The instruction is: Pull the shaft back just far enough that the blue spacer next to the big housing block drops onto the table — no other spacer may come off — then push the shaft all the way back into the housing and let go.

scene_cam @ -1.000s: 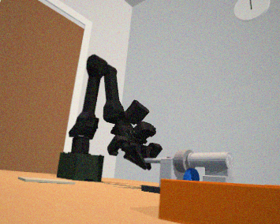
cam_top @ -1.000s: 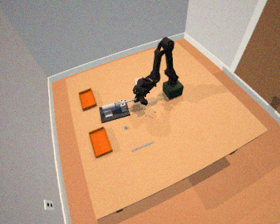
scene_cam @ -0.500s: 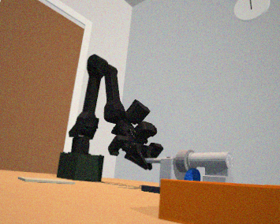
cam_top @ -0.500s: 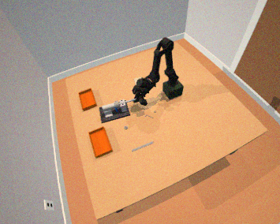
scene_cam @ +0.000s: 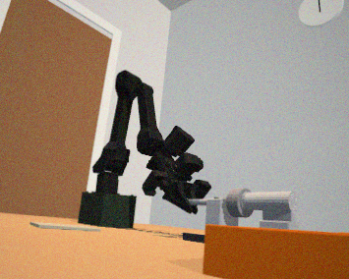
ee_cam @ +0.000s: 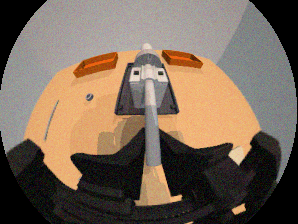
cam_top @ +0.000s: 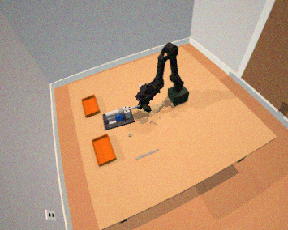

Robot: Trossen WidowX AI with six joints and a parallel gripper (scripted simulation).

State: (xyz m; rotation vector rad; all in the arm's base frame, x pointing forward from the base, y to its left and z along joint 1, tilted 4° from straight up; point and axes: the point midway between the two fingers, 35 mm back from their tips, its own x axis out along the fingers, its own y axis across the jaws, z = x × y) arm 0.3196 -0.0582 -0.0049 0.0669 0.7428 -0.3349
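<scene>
Now: the grey shaft 50 mm ahead of my gripper tip, 20 mm to the right of it and 20 mm above it. Round my gripper tip: blue spacer (150 mm ahead, 50 mm to the right, 50 mm below); then grey spacer (130 mm ahead, 40 mm to the right, 20 mm above); then fixture (160 mm ahead, 50 mm to the right, 10 mm below).
</scene>
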